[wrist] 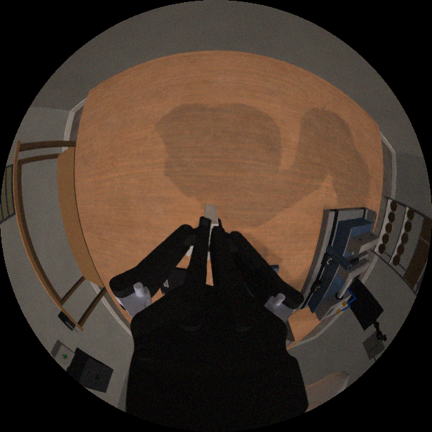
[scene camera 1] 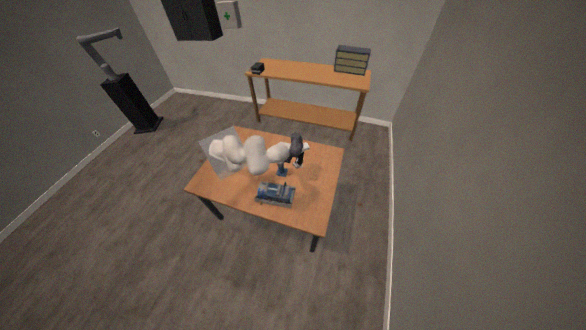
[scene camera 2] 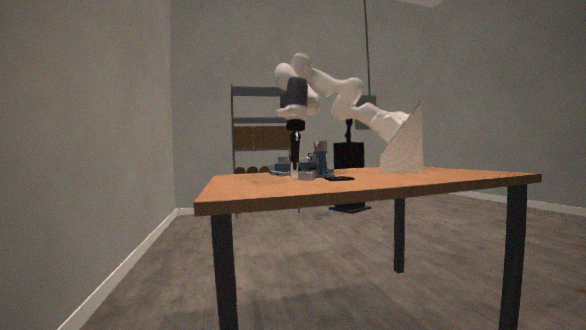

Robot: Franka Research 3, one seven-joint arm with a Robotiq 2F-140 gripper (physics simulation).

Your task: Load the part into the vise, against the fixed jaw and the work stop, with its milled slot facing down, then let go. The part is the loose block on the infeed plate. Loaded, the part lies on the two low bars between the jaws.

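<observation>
My gripper [scene camera 1: 297,164] [scene camera 2: 293,174] [wrist: 210,217] points straight down with its fingertips at the wooden table [scene camera 1: 318,202] [scene camera 2: 250,191] [wrist: 132,141]. The fingers are shut together with nothing between them. The part [scene camera 2: 306,175], a small grey block, lies on the table just beside the fingertips. It is hidden behind the hand in the wrist view. The blue vise [scene camera 1: 275,194] [scene camera 2: 285,166] [wrist: 342,254] stands nearer the table's front edge, with nothing between its jaws. A flat dark infeed plate [scene camera 2: 339,178] lies on the table with nothing on it.
A small blue stand [scene camera 1: 282,172] [scene camera 2: 320,160] rises between the gripper and the vise. The arm's white wedge base [scene camera 2: 405,148] is at the table's edge. A wooden shelf table [scene camera 1: 311,73], a black pedestal [scene camera 1: 129,101] and a shelf rack [scene camera 2: 233,124] stand farther off.
</observation>
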